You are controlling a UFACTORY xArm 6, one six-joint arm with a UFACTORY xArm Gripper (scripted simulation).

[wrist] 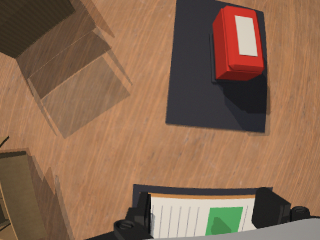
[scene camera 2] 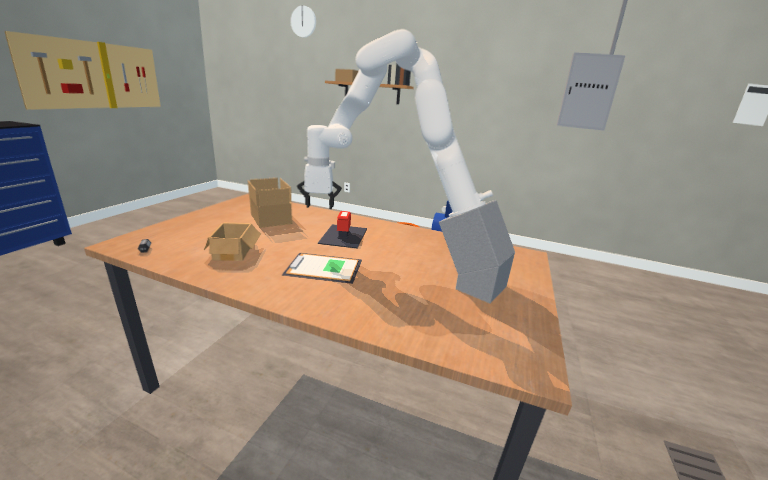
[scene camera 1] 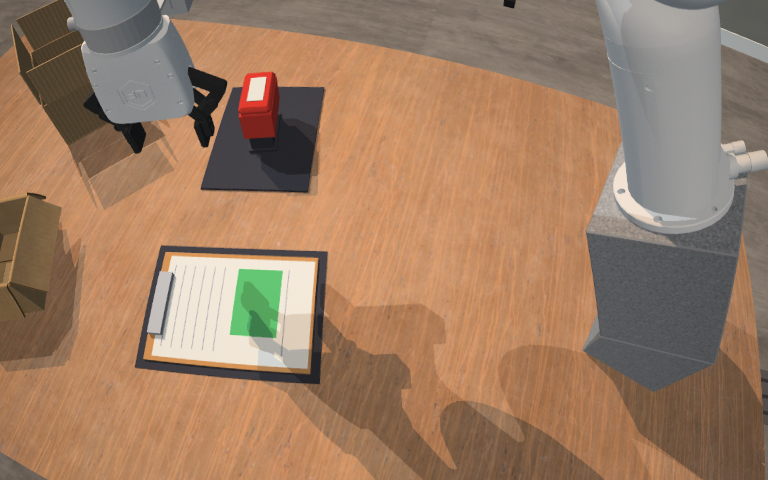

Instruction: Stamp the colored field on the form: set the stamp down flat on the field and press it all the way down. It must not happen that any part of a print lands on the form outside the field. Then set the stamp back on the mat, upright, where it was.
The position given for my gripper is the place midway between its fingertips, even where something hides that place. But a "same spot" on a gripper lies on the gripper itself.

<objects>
my gripper: wrist 205, 209; scene camera 2; scene camera 1
same spot on my gripper: (scene camera 2: 318, 179) = (scene camera 1: 137, 86)
</objects>
